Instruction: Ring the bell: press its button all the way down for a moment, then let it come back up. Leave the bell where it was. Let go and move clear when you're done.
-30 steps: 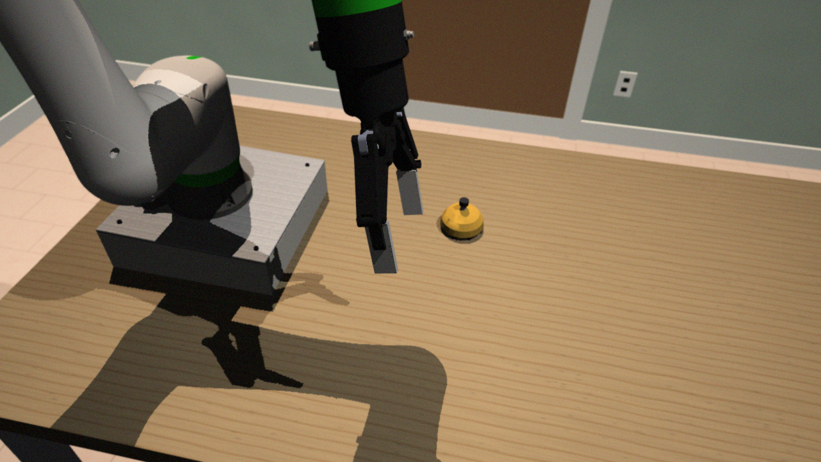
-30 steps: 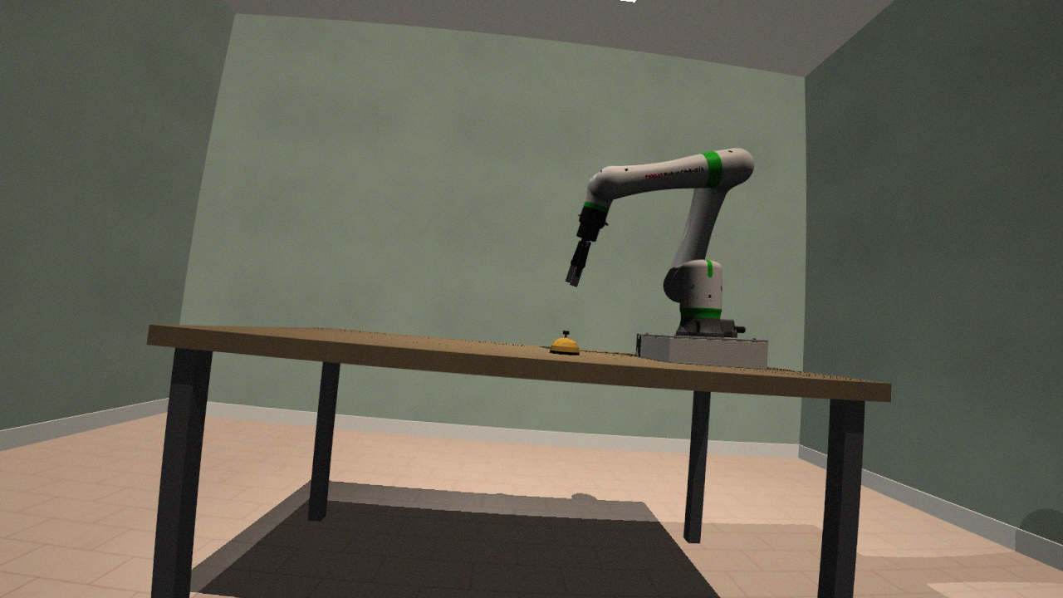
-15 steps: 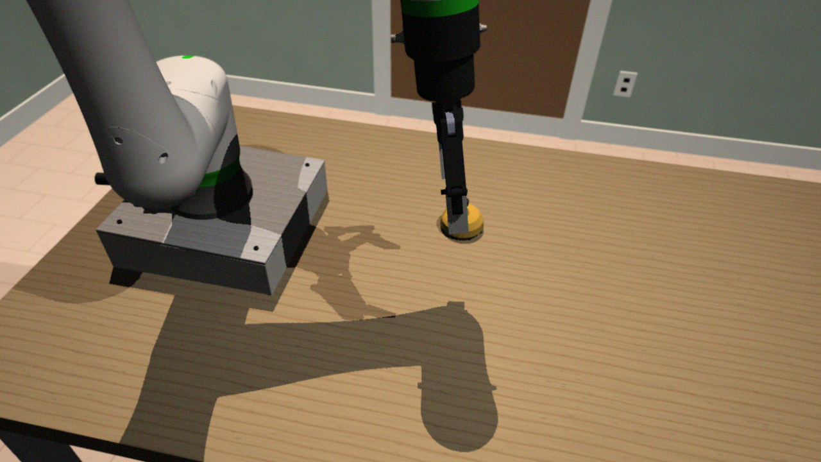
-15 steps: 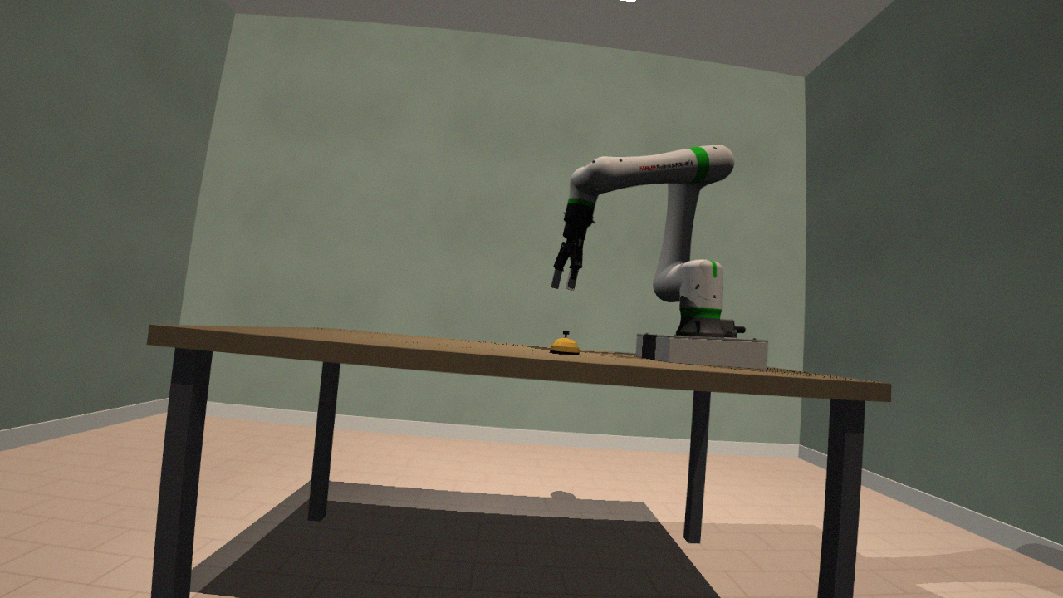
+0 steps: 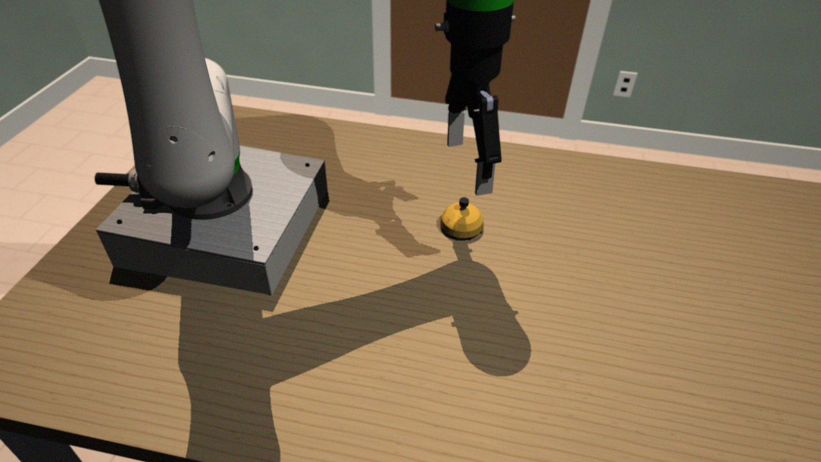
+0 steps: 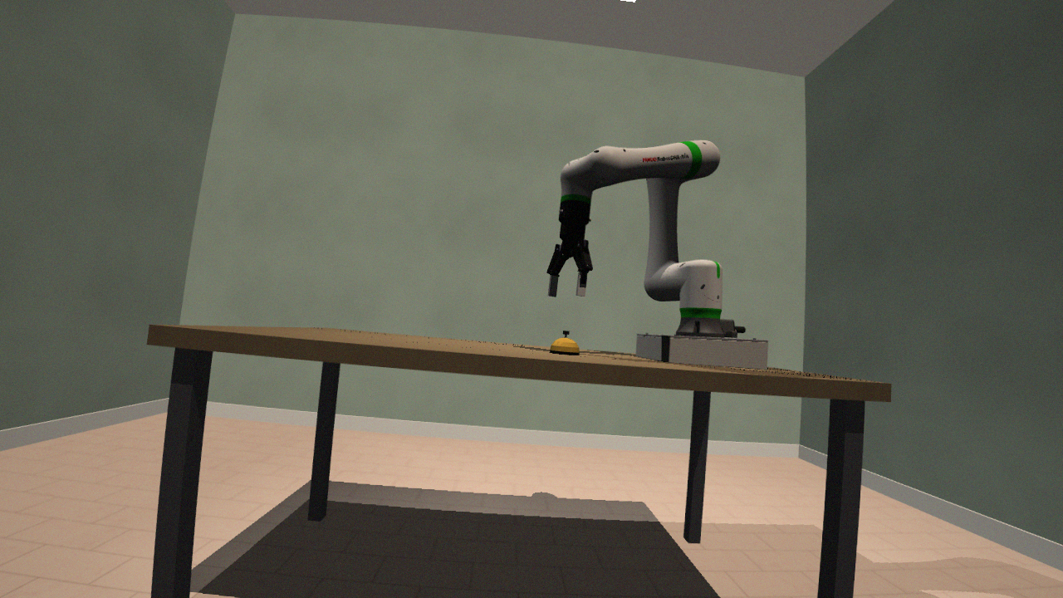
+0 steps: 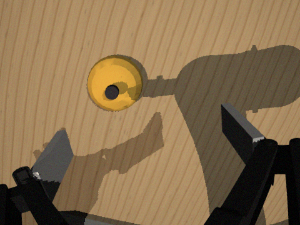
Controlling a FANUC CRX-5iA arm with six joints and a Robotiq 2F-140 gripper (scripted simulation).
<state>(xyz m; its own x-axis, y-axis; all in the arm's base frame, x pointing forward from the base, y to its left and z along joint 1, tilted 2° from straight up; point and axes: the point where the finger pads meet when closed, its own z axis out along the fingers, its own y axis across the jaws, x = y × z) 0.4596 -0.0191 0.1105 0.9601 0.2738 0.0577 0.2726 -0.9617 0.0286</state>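
My gripper is now 40 mm to the right of the black button and 120 mm above it. The rest, counted from my hand: yellow dome bell 40 mm to the left, 140 mm below.
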